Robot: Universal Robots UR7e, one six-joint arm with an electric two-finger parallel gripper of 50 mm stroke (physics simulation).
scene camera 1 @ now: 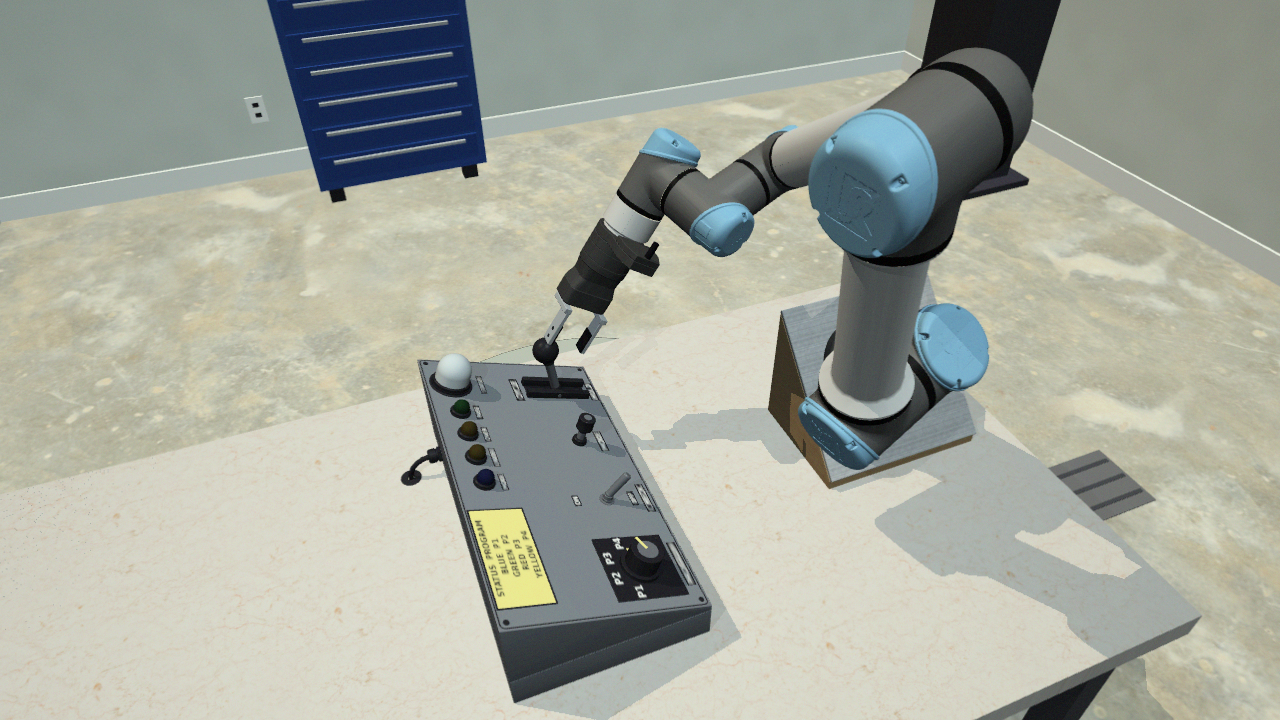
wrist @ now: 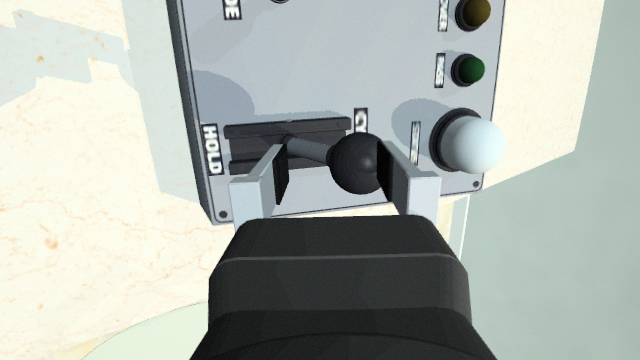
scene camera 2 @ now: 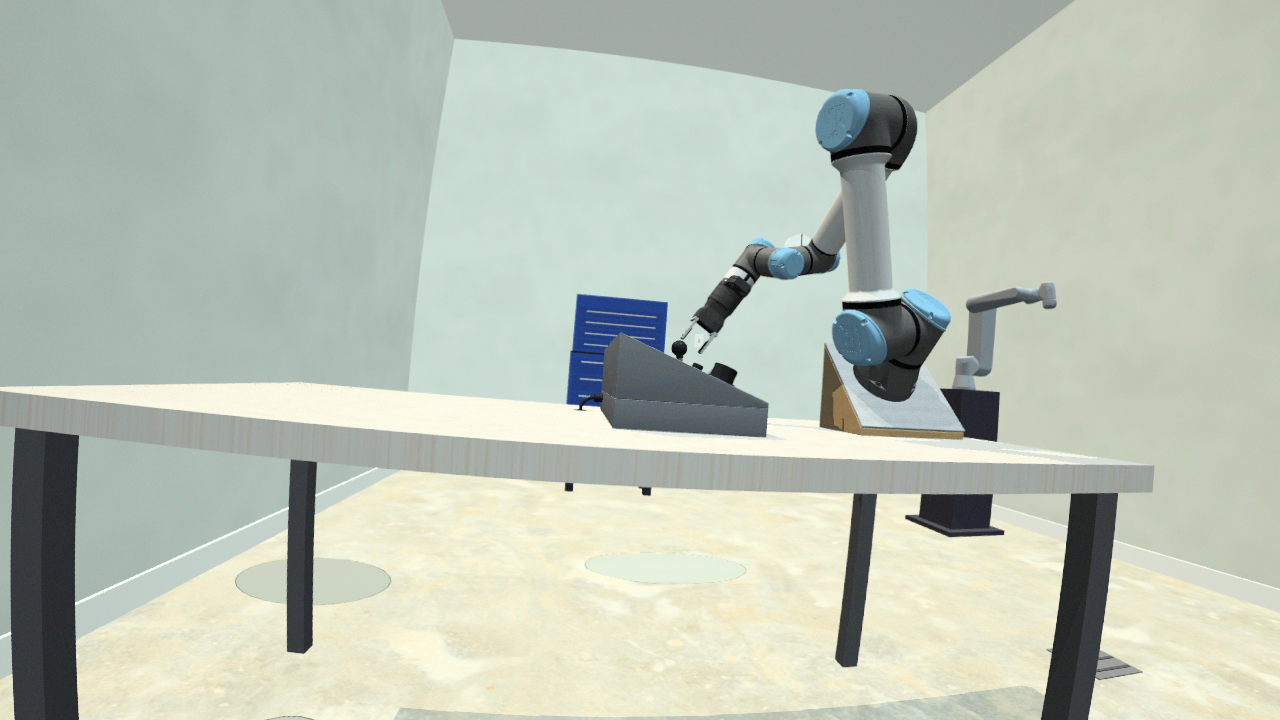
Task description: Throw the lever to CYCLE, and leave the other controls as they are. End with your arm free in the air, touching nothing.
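Pixels of known places: gripper, between the fingertips: [scene camera 1: 564, 345] [wrist: 332, 161] [scene camera 2: 690, 345]; arm's base, origin of its link: [scene camera 2: 882, 378].
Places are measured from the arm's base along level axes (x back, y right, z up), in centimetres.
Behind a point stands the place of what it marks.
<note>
The lever's black ball knob [scene camera 1: 545, 350] {x -46.6, y 16.6, z 5.5 cm} [scene camera 2: 679, 347] {x -46.6, y 16.2, z 4.3 cm} [wrist: 357, 163] {x -44.9, y 17.6, z 5.6 cm} leans toward the CYCLE label [wrist: 360, 120] {x -51.4, y 16.7, z -1.9 cm} in the wrist view, its shaft [wrist: 308, 149] {x -45.0, y 17.8, z -0.2 cm} rising from the slot. The ball partly hides that label. The HOLD label [wrist: 212, 149] {x -39.4, y 17.9, z -6.4 cm} is at the slot's other end. My gripper [scene camera 1: 567, 340] {x -43.5, y 17.3, z 5.1 cm} [scene camera 2: 694, 342] {x -43.5, y 17.3, z 5.1 cm} [wrist: 332, 161] {x -43.5, y 17.3, z 5.1 cm} is open, its fingers around the upper part of the lever. The CYCLE-side finger overlaps the ball's edge in view and is against it or very close; contact cannot be told for certain. A gap shows between the ball and the HOLD-side finger.
The grey control panel [scene camera 1: 546, 465] {x -52.0, y 1.2, z -1.8 cm} [scene camera 2: 689, 416] {x -52.9, y -24.8, z -10.0 cm} also carries a white dome lamp [scene camera 1: 453, 371] {x -60.3, y 17.4, z 5.5 cm} [wrist: 474, 145] {x -57.8, y 18.8, z 5.1 cm}, several small coloured lamps, a small black stick [scene camera 1: 585, 422] {x -44.7, y 5.1, z 0.2 cm}, a metal toggle [scene camera 1: 615, 488] {x -44.7, y -6.3, z -2.0 cm} and a rotary knob [scene camera 1: 642, 555] {x -46.0, y -18.8, z -0.6 cm}. A cable [scene camera 1: 420, 465] {x -68.1, y 16.6, z -10.0 cm} leaves its side.
</note>
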